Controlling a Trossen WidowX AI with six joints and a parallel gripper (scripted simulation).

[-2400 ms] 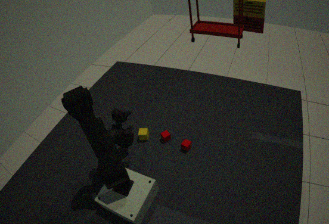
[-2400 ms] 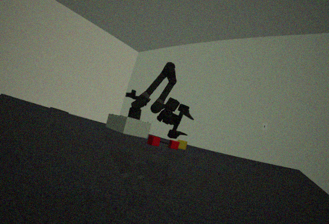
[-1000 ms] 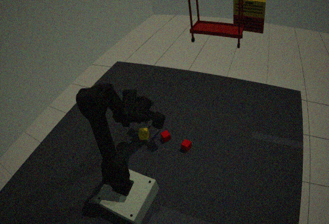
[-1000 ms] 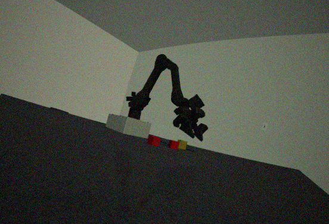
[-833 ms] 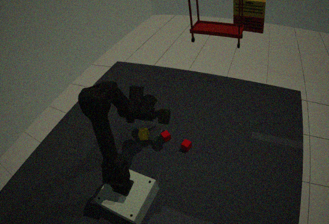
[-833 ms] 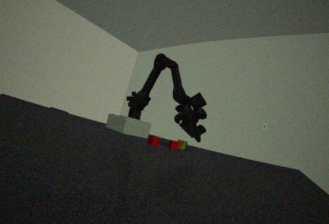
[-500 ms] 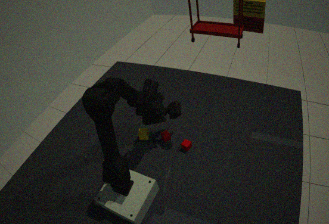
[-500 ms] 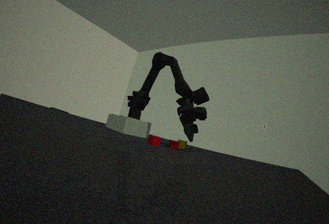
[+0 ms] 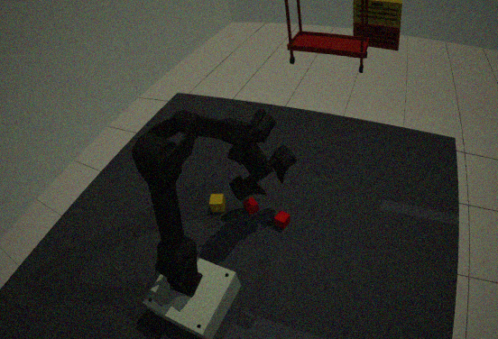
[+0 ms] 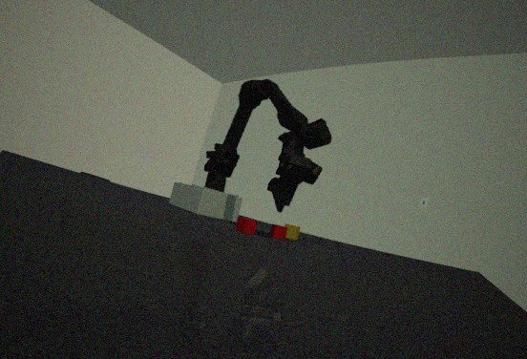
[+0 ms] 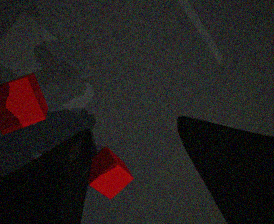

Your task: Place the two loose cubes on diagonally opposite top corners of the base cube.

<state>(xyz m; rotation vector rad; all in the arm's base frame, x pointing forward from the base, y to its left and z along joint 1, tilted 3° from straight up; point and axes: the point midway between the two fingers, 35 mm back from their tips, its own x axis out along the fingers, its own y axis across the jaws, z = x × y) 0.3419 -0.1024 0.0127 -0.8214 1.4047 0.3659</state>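
Now: the yellow base cube 17 cm to the left of my gripper tip, 6 cm below it and 5 cm behind it. Round my gripper tip: red cube 7 cm to the left, 6 cm below, 4 cm behind.
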